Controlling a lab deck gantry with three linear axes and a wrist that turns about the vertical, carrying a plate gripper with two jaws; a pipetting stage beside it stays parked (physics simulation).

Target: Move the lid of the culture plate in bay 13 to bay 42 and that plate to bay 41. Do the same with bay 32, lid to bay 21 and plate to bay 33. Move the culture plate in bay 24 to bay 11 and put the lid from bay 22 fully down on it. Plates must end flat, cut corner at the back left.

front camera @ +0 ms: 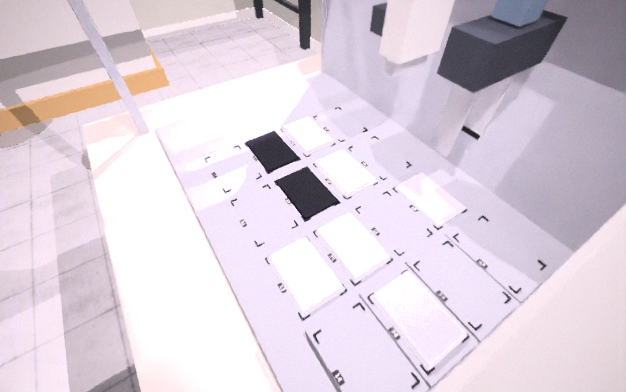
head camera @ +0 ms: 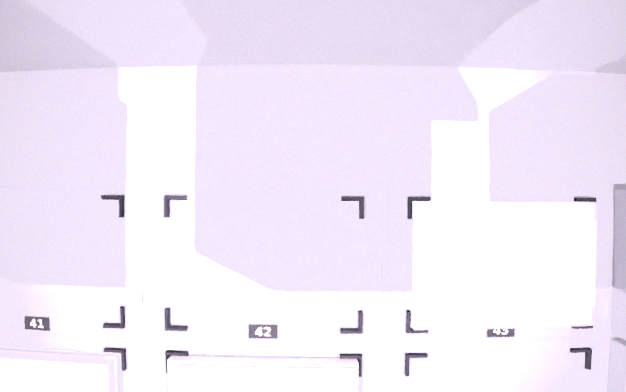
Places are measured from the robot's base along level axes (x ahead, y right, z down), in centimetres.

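Pixels of known places: gripper, fingertip midpoint: (front camera: 455, 142); robot's base at its link origin: (front camera: 206, 159).
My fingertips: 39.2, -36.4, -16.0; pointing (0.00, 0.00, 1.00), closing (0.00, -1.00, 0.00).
Observation:
Ahead of a thing's pixels: the offset from my fingertips to its top centre, as dx, dy, dz. "*": to the spot under its first point.
My gripper (front camera: 464, 139) is open and empty, raised above the back of the deck. A thin white piece {+0.0, +0.0, +15.2} (front camera: 431, 199) (head camera: 504, 265) lies in bay 43; glare hides whether it is a lid or a plate. White plates sit in bay 13 {* +0.9, +32.3, +14.6} (front camera: 306, 275) and bay 32 {* -15.6, +11.2, +14.6} (front camera: 345, 172) (head camera: 262, 377); glare hides their lids. The plate in bay 24 {* +17.0, +21.6, +13.1} (front camera: 420, 317) shows faint wells. Flat black pieces lie in bay 22 {* -15.8, +21.7, +15.2} (front camera: 306, 192) and bay 21 {* -32.1, +21.8, +15.2} (front camera: 271, 151). The bay 42 label {* -16.5, +4.6, +16.0} (head camera: 262, 331) and bay 41 label {* -32.8, +4.6, +16.0} (head camera: 37, 323) show beside unoccupied bays.
Other white plates sit in bay 23 {* +0.9, +21.7, +14.6} (front camera: 354, 246) and bay 31 {* -31.8, +11.3, +14.6} (front camera: 307, 135) (head camera: 50, 377). The pale pipetting stage (front camera: 415, 30) hangs beside the dark gripper body (front camera: 500, 50). A light post (front camera: 107, 60) stands at the deck's far left corner.

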